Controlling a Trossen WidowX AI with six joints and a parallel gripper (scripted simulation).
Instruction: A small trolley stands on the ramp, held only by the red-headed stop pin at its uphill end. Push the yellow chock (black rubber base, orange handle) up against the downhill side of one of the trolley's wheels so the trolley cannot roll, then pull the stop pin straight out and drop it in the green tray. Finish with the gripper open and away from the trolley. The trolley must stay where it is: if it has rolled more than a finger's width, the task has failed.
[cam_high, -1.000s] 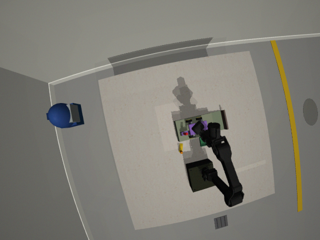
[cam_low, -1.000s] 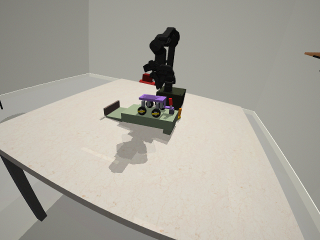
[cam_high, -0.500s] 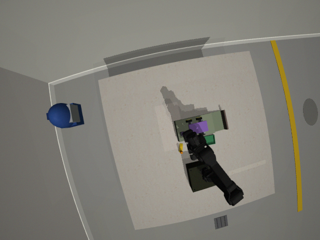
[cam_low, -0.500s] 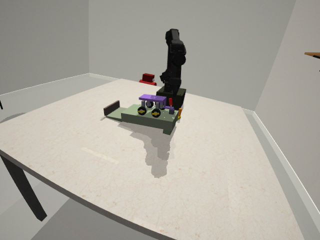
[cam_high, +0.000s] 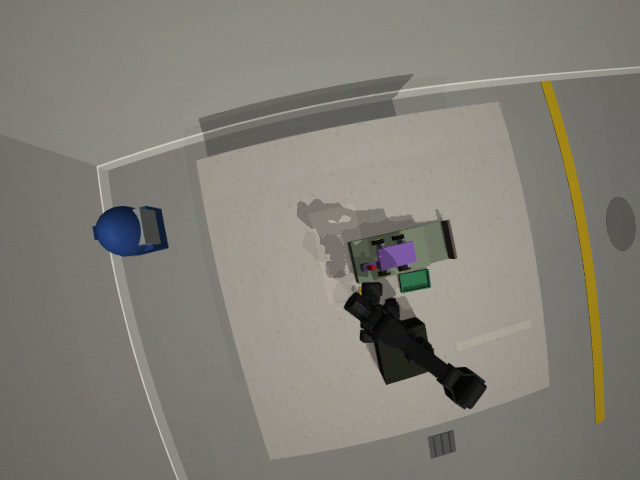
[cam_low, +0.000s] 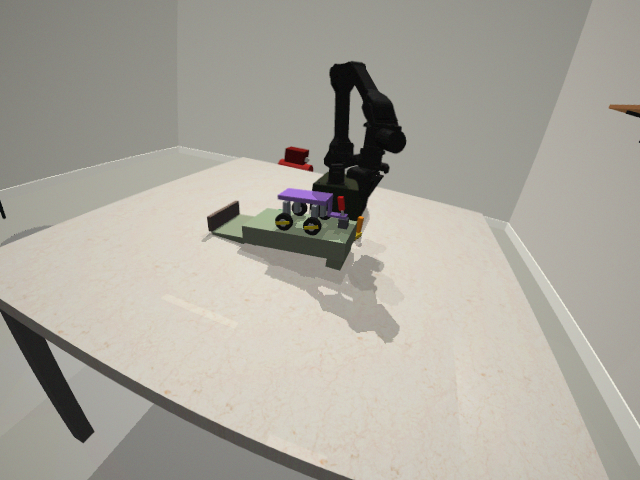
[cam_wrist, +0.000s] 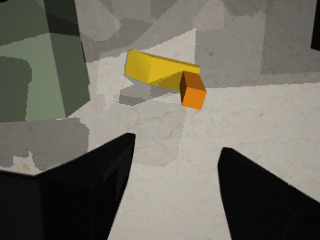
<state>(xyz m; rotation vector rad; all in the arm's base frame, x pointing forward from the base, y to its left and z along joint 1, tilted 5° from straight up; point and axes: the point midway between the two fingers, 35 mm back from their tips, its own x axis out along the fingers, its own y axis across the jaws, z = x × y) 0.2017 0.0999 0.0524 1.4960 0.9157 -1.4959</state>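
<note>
Right now my gripper tip is 1 cm short of the chock, 1 cm to the left of it and 11 cm above it. Also, from my gripper tip: ramp (12 cm ahead, 16 cm to the right, 9 cm below); trolley (12 cm ahead, 15 cm to the right, 2 cm below); stop pin (12 cm ahead, 6 cm to the right, 1 cm below).
</note>
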